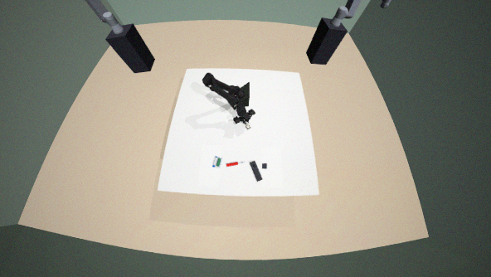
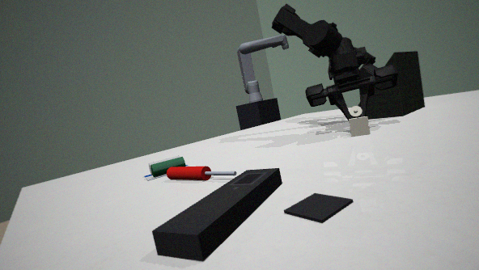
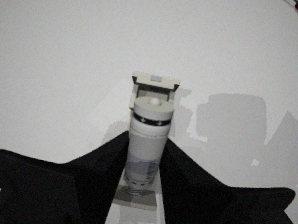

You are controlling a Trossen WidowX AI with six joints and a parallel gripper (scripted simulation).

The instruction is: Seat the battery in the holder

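Right now my gripper tip is 10 mm below the grey battery. From my gripper tip the other things lie so: red-handled screwdriver: 340 mm ahead, 100 mm to the right, 10 mm below; flat black square: 380 mm ahead, 120 mm to the left, 20 mm below; long black box: 410 mm ahead, 50 mm to the left, 10 mm below.
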